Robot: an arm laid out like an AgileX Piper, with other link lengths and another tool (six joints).
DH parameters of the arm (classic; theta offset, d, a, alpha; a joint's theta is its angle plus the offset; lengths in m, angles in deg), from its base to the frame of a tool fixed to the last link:
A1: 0 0.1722 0 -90
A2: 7.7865 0 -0.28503 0
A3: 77.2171 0 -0.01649 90
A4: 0 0.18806 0 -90
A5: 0 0 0 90
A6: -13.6 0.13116 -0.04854 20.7
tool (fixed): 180 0.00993 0 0
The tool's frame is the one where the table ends.
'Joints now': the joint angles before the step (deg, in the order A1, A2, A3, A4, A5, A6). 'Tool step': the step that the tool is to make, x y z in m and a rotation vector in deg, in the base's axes. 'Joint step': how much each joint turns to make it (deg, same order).
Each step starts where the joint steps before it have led.
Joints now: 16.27 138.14 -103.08 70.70 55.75 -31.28
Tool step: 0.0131 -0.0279 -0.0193 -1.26 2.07 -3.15
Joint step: -3.44 2.01 0.01 -0.97 -0.01 0.39
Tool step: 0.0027 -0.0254 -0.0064 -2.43 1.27 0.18
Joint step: -3.26 -0.01 0.02 -4.23 2.30 1.08
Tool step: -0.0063 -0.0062 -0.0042 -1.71 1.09 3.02
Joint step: -1.04 -0.05 -0.02 -3.50 2.99 0.12
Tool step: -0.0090 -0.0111 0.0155 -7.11 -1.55 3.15
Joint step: -0.51 -3.94 -0.02 -9.81 1.48 3.57
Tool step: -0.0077 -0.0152 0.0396 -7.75 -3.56 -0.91
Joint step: 0.00 -7.24 0.04 -10.36 0.15 7.14
